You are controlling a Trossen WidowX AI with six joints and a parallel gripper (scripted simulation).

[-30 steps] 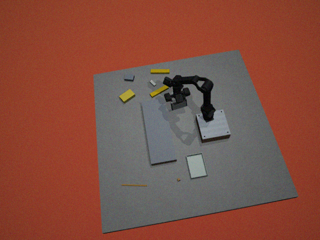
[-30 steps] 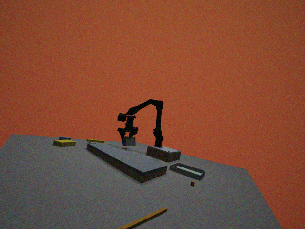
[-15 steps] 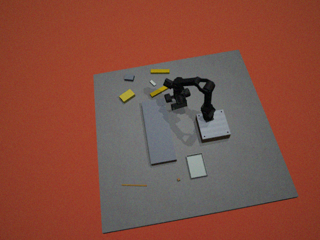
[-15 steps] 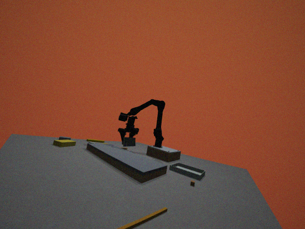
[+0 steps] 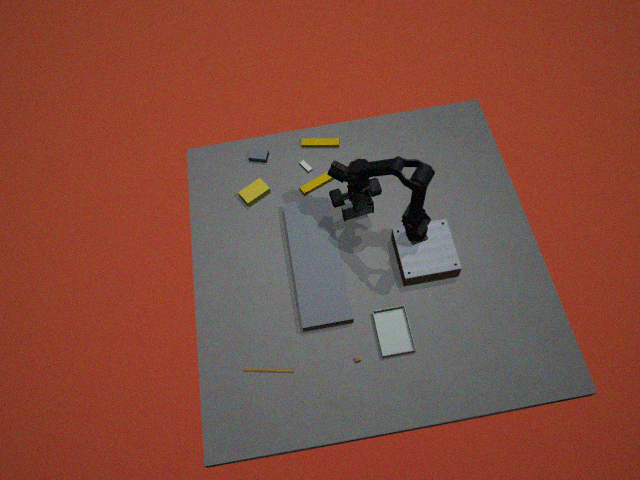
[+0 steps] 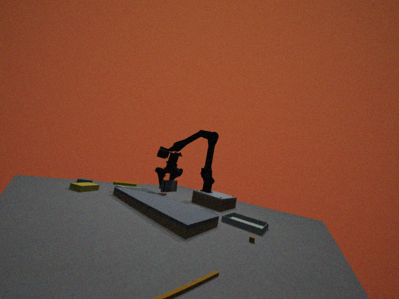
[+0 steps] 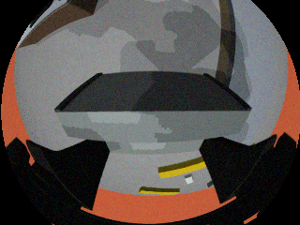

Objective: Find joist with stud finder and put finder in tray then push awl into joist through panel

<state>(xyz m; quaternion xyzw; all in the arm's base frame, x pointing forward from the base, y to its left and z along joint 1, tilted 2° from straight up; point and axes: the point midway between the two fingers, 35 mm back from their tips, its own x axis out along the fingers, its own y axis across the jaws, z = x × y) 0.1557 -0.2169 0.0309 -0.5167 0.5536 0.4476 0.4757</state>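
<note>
My gripper tip is now 1 cm past the stud finder and 1 cm to the right of it. Also, from my gripper tip: white piece 11 cm ahead, 28 cm to the right, 7 cm below; awl 5 cm to the right, 7 cm below; grey block 27 cm ahead, 41 cm to the right, 6 cm below.
</note>
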